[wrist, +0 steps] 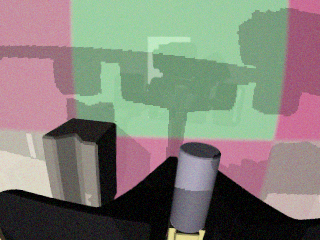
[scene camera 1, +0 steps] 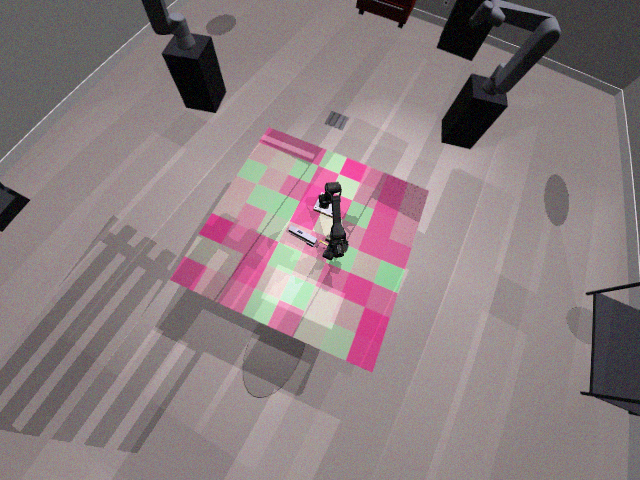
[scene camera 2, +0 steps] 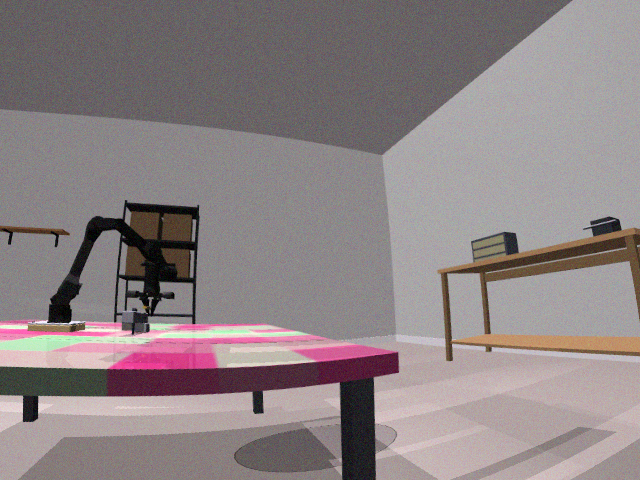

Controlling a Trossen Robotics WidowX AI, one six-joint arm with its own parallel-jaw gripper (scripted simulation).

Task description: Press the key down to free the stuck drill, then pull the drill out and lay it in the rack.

The gripper (scene camera 2: 149,316) carries a drill.
